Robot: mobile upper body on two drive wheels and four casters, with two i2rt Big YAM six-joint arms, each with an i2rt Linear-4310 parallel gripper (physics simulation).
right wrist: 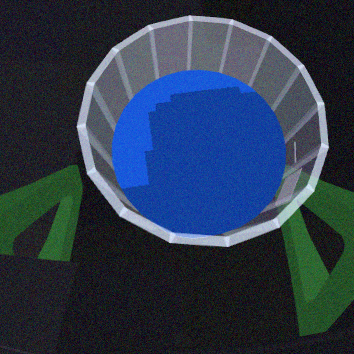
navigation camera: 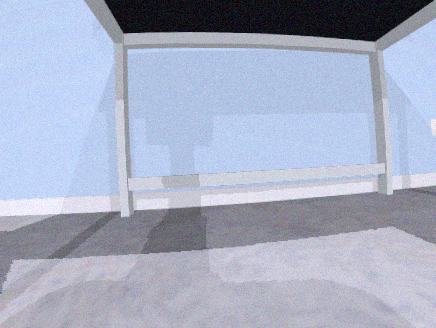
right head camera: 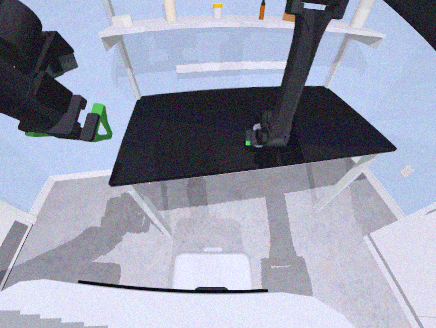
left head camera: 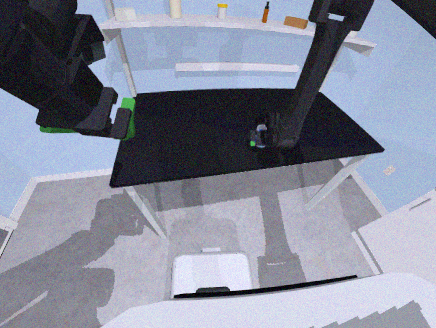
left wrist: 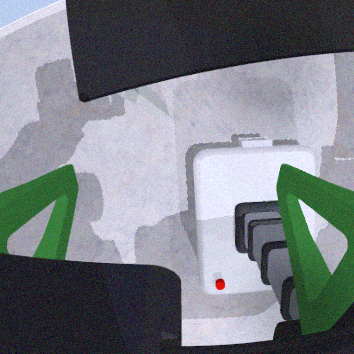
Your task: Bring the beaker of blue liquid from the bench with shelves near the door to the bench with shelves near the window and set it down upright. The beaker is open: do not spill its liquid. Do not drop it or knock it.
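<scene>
The open beaker of blue liquid (left head camera: pixel 261 128) (right head camera: pixel 257 128) (right wrist: pixel 200 150) stands upright on the black bench top (left head camera: pixel 195 135) (right head camera: pixel 195 135), near its front edge and right of its middle. My right gripper (left head camera: pixel 259 138) (right head camera: pixel 256 137) (right wrist: pixel 177 175) is open, with the beaker between and slightly ahead of its green fingers in the right wrist view. The beaker's rim overlaps the right-hand finger there; contact cannot be told. The arm hides part of the beaker in the head views. My left gripper (left head camera: pixel 91 125) (right head camera: pixel 70 128) (left wrist: pixel 176 175) is open and empty, left of the bench. No door or window shows.
A white shelf (left head camera: pixel 240 24) (right head camera: pixel 240 22) above the bench's back holds a yellow-capped jar (left head camera: pixel 222 11) (right head camera: pixel 217 11), an orange bottle (left head camera: pixel 265 13) (right head camera: pixel 262 10) and a brown block (left head camera: pixel 296 22). Bench legs (navigation camera: pixel 122 130) (navigation camera: pixel 382 120) stand below. A white cabinet (left head camera: pixel 400 235) is at right.
</scene>
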